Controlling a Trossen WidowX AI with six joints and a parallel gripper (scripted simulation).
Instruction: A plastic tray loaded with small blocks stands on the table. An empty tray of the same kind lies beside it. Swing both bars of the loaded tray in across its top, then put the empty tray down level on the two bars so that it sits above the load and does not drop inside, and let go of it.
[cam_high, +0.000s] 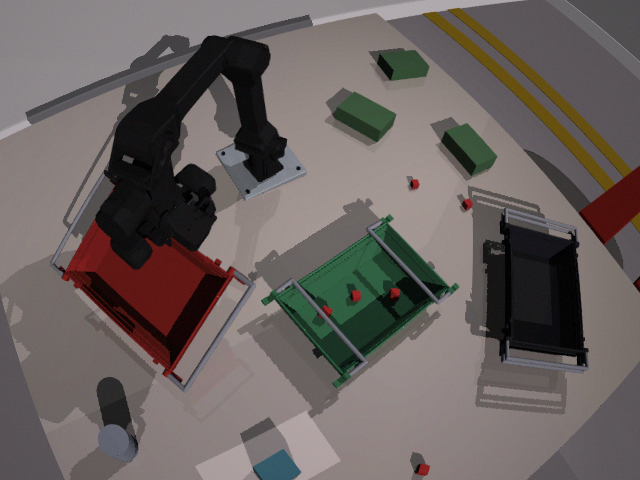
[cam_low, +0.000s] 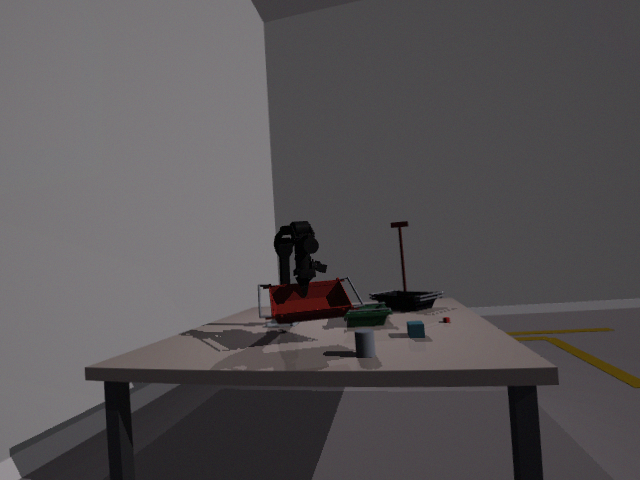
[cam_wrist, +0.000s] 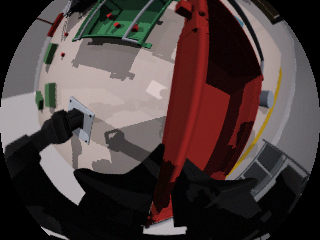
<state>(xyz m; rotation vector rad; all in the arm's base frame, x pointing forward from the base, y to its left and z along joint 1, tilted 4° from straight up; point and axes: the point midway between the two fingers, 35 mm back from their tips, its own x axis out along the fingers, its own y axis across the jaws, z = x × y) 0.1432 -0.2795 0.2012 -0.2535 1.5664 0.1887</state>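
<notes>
The red tray lies 80 mm to the right of my gripper tip and 20 mm ahead of it. Also, from my gripper tip: blue block (380 mm ahead, 130 mm below, 70 mm to the right); then grey cylinder (270 mm to the right, 200 mm ahead, 120 mm below); then small red cube (540 mm ahead, 150 mm below, 130 mm to the left).
</notes>
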